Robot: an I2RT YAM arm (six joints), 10 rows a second.
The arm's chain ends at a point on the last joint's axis. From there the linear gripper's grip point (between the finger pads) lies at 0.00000 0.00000 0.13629 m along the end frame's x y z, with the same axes.
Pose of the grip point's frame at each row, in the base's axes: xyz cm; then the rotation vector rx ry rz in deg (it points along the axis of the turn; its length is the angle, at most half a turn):
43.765 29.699 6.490 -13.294 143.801 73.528
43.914 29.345 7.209 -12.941 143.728 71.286
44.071 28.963 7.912 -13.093 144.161 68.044
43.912 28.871 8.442 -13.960 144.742 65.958
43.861 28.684 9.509 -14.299 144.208 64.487
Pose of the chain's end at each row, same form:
41.029 18.647 13.981 -13.294 143.801 73.528
40.887 18.502 14.892 -12.941 143.728 71.286
40.780 18.446 15.931 -13.093 144.161 68.044
40.574 18.568 16.716 -13.960 144.742 65.958
40.308 18.507 17.849 -14.299 144.208 64.487

